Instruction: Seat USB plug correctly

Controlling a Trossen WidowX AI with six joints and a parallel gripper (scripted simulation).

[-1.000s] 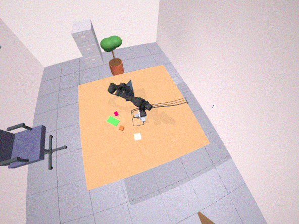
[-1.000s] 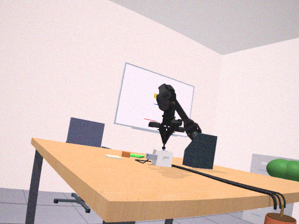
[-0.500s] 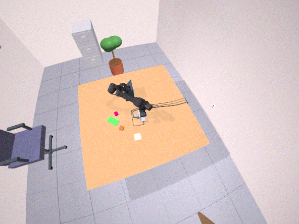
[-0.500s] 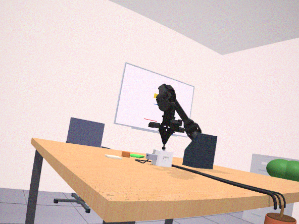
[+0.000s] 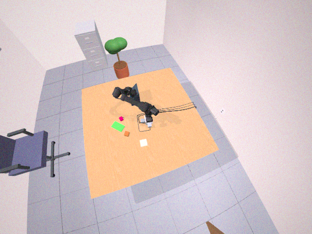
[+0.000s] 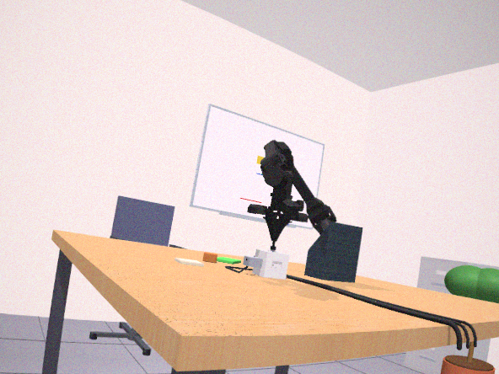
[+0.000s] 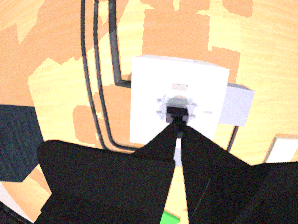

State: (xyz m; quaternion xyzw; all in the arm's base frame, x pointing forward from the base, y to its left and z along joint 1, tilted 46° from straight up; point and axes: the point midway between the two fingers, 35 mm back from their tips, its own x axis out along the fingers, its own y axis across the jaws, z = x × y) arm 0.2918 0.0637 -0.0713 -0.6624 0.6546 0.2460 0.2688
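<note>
Right now the dark USB plug is 2 cm below my gripper tip. Round my gripper tip: pink block 29 cm to the right, 9 cm below, 9 cm behind; white pad 22 cm ahead, 10 cm below, 9 cm to the right; orange block 24 cm to the right, 10 cm ahead, 9 cm below.
</note>
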